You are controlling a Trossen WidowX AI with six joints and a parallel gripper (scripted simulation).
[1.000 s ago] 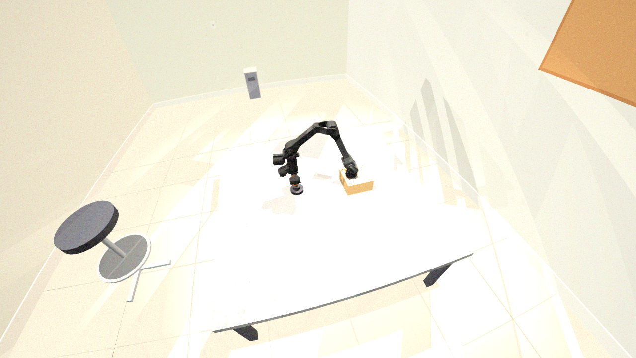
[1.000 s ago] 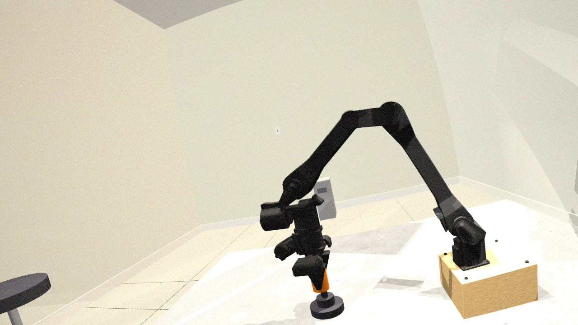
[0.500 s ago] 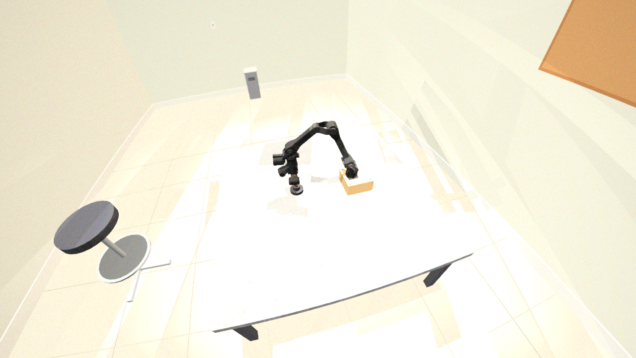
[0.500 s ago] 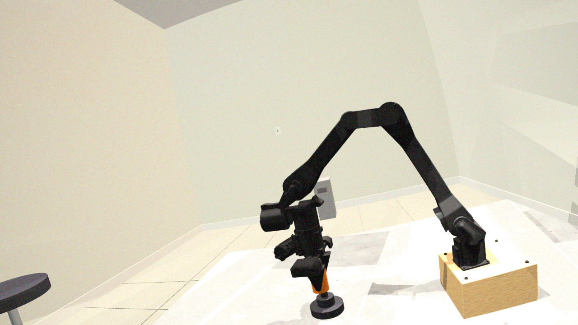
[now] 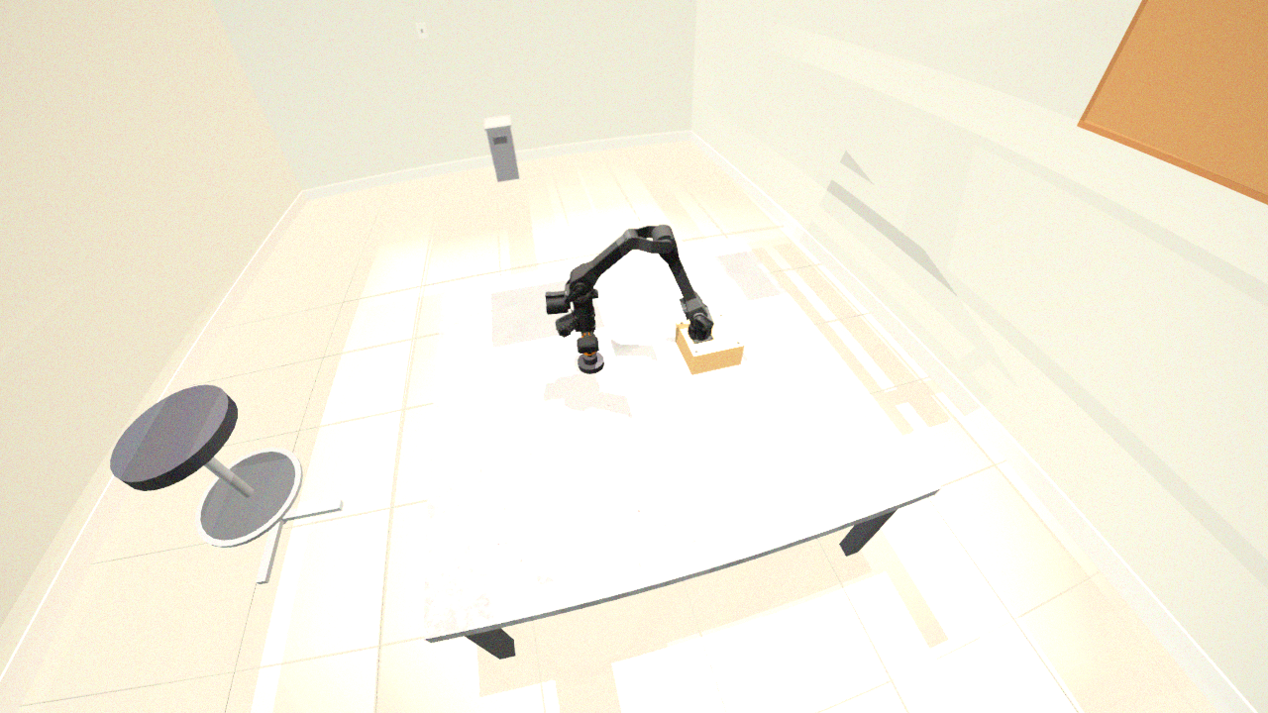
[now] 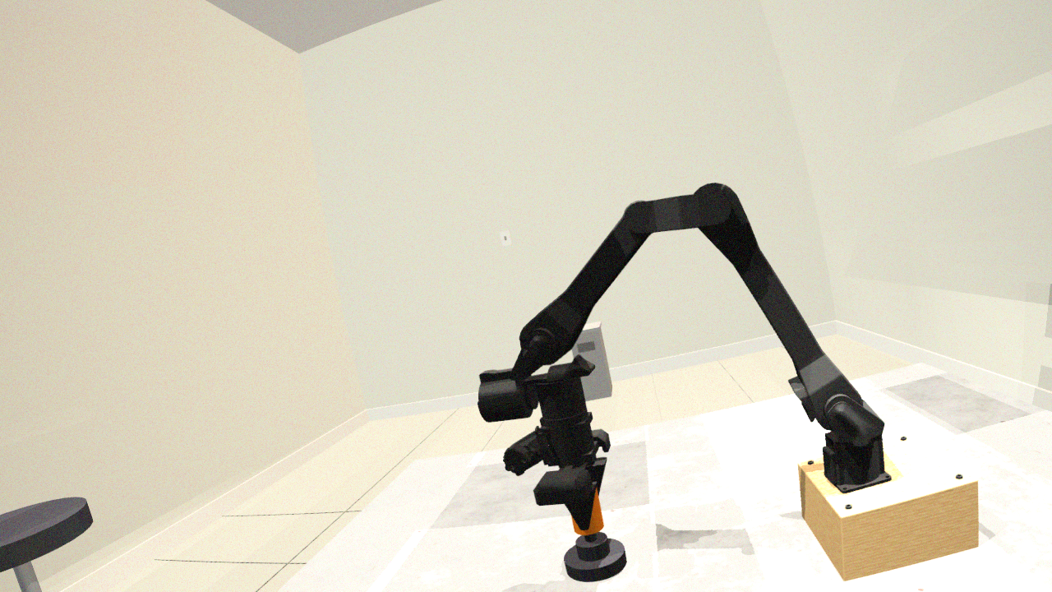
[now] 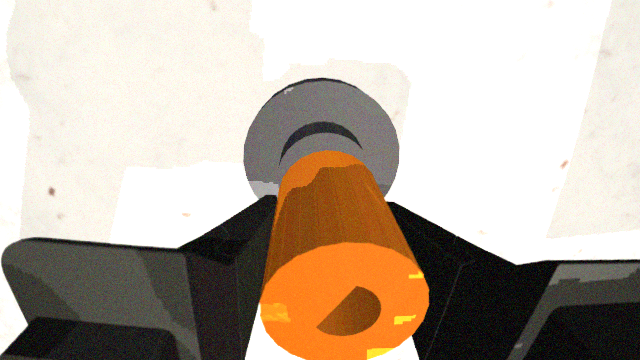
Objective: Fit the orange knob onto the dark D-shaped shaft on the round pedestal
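The orange knob lies 20 mm above my gripper tip. From my gripper tip the other things lie so: dark shaft 40 mm below.
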